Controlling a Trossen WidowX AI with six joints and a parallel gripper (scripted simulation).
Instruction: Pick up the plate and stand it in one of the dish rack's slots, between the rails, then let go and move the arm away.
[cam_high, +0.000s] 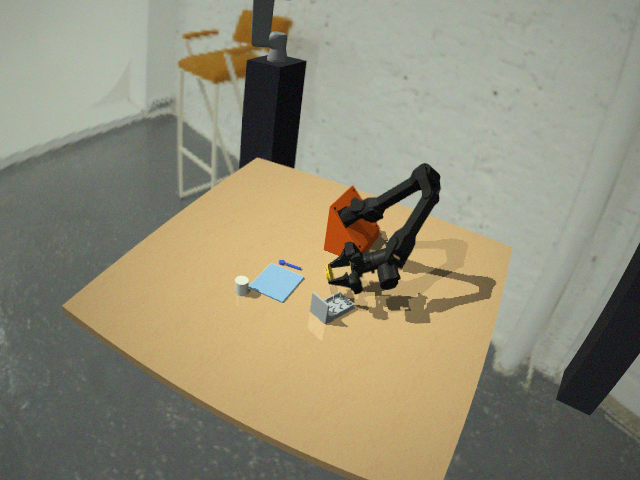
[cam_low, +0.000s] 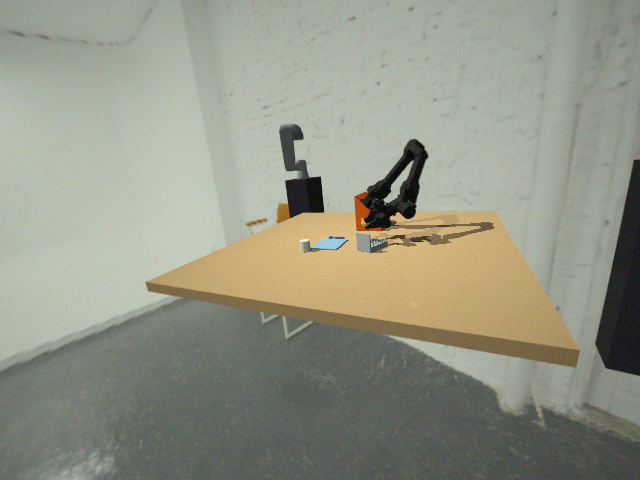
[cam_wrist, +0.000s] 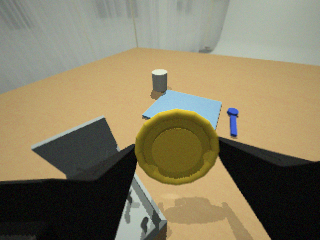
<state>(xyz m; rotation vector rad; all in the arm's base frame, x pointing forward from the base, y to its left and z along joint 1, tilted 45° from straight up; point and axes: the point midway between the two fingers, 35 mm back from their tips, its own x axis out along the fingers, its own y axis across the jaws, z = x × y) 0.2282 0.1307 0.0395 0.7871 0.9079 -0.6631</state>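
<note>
My gripper tip is now 60 mm to the right of the grey dish rack, 60 mm above it and 50 mm short of it. Also, from my gripper tip: light blue mat 150 mm to the right, 80 mm below, 60 mm ahead; yellow plate 10 mm to the left; blue spoon 180 mm to the right, 80 mm below, 40 mm behind.
</note>
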